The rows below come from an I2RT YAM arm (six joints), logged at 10 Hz.
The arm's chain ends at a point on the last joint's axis. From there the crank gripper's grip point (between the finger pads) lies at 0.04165 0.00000 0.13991 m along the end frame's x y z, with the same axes.
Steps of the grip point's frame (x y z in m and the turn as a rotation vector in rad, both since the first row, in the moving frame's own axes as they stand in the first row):
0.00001 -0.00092 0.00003 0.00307 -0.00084 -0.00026
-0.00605 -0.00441 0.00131 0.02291 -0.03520 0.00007
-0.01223 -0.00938 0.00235 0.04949 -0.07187 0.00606
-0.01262 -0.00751 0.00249 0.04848 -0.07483 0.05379
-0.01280 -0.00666 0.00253 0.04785 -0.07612 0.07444
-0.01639 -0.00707 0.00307 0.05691 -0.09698 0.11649
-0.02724 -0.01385 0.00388 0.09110 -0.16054 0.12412
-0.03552 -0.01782 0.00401 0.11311 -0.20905 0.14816
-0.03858 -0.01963 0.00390 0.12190 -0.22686 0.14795
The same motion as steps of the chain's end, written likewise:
0.00013 -0.00048 0.00000 0.00307 -0.00084 -0.00026
-0.00110 -0.00119 -0.00003 0.02291 -0.03520 0.00007
-0.00210 -0.00261 -0.00011 0.04949 -0.07187 0.00606
-0.00217 -0.00262 -0.00012 0.04848 -0.07483 0.05379
-0.00219 -0.00260 -0.00014 0.04785 -0.07612 0.07444
-0.00287 -0.00307 -0.00021 0.05691 -0.09698 0.11649
-0.00490 -0.00464 -0.00061 0.09110 -0.16054 0.12412
-0.00646 -0.00565 -0.00100 0.11311 -0.20905 0.14816
-0.00704 -0.00599 -0.00118 0.12190 -0.22686 0.14795

